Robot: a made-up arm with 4 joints.
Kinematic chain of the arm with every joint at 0, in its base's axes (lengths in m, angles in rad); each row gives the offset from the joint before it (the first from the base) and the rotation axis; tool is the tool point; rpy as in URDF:
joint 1: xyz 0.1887 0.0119 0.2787 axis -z
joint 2: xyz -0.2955 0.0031 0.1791 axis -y
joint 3: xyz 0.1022 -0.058 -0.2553 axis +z
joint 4: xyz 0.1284 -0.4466 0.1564 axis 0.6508 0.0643 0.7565
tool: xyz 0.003 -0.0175 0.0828 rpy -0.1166 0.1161 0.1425
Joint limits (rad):
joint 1: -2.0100..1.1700
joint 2: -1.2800..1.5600
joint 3: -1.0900..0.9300
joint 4: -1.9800..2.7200
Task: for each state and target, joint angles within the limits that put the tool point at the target. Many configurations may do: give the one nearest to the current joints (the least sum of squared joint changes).
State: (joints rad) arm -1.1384 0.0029 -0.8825 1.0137
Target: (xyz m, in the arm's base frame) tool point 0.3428 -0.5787 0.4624
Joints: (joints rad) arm -0.5899 0.4658 -0.3422 0.9069
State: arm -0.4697 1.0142 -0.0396 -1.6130
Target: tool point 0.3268 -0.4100 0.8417
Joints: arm -0.9219 1.5600 0.3713 -1.5520
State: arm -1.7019 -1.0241 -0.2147 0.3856
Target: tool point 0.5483 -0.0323 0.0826
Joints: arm -1.4029 -0.8381 0.6191 0.1952
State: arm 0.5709 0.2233 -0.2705 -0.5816
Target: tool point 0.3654 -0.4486 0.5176
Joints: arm -0.4666 0.2947 0.0534 -0.3822
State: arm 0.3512 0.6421 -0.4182 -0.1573
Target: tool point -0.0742 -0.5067 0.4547
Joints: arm -0.0230 0.5983 -0.4652 -0.3007
